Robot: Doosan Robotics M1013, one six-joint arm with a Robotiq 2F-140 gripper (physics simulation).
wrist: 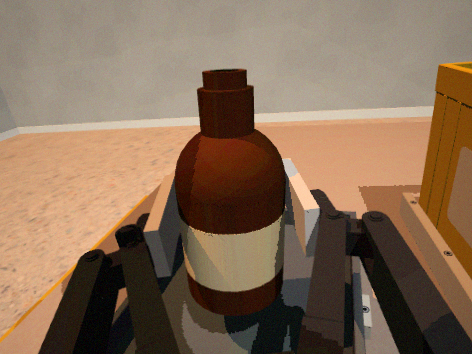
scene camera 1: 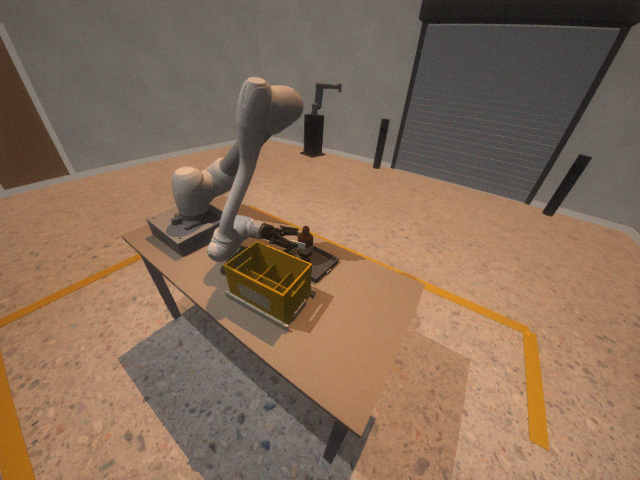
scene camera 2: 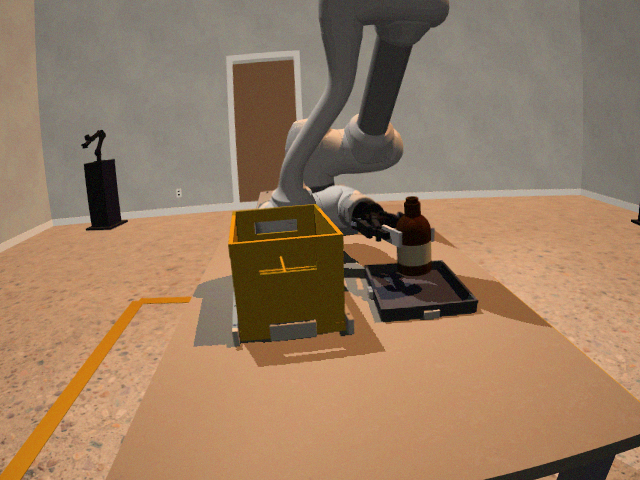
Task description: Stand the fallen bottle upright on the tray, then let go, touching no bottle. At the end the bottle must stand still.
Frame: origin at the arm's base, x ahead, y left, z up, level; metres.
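Seen in the pictures: gripper, between the fingertips: [wrist: 230, 185] [scene camera 1: 308, 241] [scene camera 2: 417, 237]; arm's base, origin of its link: [scene camera 1: 196, 217].
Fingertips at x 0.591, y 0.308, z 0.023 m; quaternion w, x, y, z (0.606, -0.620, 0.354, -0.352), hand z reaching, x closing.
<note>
Offsets run from my fingertips to a thing's top centre. Level surfaces: height alone.
The brown bottle with a cream label @(dz +0.081, dx -0.011, dy -0.007 m) [scene camera 1: 305, 241] [scene camera 2: 413, 253] [wrist: 230, 260] stands upright over the rear part of the dark tray @(dz -0.095, dx -0.001, dy +0.001 m) [scene camera 1: 327, 271] [scene camera 2: 403, 313] [wrist: 200, 325], inside its rim. Its base is at or very close to the tray floor; I cannot tell whether it touches. My gripper [scene camera 1: 303, 242] [scene camera 2: 413, 235] [wrist: 230, 185] reaches in nearly level from the robot's side and is shut on the bottle's body, one pale pad on each side, around and above the label. The far pad is largely hidden by the bottle in both scene views.
A yellow crate with dividers @(dz +0.054, dx +0.071, dy -0.265 m) [scene camera 1: 279, 304] [scene camera 2: 289, 294] [wrist: 442, 130] stands beside the tray, in a low holder on the table @(dz -0.121 m) [scene camera 1: 361, 330] [scene camera 2: 361, 403]. The arm's wrist is low behind the crate. The robot's base [scene camera 1: 180, 237] stands at the table's far end.
</note>
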